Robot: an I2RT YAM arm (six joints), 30 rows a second.
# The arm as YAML. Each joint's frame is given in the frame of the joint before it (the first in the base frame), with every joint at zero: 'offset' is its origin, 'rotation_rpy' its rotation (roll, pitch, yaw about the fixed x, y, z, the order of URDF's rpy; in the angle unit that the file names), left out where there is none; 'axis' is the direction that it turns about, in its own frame. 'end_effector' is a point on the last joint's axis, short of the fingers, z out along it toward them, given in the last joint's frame.
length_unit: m
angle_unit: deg
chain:
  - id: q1
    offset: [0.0, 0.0, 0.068]
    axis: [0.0, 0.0, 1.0]
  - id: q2
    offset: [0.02, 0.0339, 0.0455]
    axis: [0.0, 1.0, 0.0]
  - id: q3
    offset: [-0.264, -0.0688, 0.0]
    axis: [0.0, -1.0, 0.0]
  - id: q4
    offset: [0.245, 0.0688, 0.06]
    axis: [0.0, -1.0, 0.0]
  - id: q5
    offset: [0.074, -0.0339, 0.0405]
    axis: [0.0, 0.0, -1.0]
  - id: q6
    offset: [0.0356, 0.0, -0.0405]
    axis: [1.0, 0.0, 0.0]
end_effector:
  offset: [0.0, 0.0, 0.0]
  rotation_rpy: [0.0, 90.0, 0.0]
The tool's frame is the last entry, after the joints.
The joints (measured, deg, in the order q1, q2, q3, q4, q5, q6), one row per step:
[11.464, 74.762, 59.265, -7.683, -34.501, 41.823]
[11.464, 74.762, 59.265, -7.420, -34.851, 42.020]
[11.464, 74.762, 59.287, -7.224, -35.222, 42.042]
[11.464, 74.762, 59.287, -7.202, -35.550, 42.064]
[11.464, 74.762, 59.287, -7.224, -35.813, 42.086]
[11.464, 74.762, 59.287, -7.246, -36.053, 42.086]
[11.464, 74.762, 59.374, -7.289, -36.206, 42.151]
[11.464, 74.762, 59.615, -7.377, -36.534, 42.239]
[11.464, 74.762, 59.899, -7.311, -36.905, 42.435]
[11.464, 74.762, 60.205, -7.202, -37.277, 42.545]
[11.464, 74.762, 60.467, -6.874, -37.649, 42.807]
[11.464, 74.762, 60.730, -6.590, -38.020, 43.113]
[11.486, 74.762, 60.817, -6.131, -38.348, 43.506]
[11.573, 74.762, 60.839, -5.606, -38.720, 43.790]
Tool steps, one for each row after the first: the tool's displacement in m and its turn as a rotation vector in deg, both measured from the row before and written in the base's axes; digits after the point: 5 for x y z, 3 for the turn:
[0.00003, 0.00019, 0.00048, 0.310, -0.091, 0.259]
[-0.00001, 0.00019, 0.00051, 0.198, -0.169, 0.335]
[-0.00012, 0.00014, 0.00008, 0.142, 0.019, 0.296]
[-0.00013, 0.00011, 0.00000, 0.109, 0.058, 0.236]
[-0.00012, 0.00010, 0.00000, 0.086, 0.040, 0.221]
[-0.00003, 0.00007, 0.00048, 0.106, 0.016, 0.121]
[-0.00001, 0.00017, 0.00136, 0.208, -0.061, 0.276]
[0.00010, 0.00021, 0.00188, 0.327, -0.171, 0.283]
[0.00013, 0.00021, 0.00209, 0.285, -0.298, 0.312]
[0.00023, 0.00023, 0.00218, 0.409, -0.357, 0.270]
[0.00018, 0.00022, 0.00212, 0.422, -0.281, 0.260]
[0.00015, 0.00031, 0.00134, 0.456, -0.217, 0.222]
[0.00003, 0.00065, 0.00106, 0.402, -0.296, 0.362]

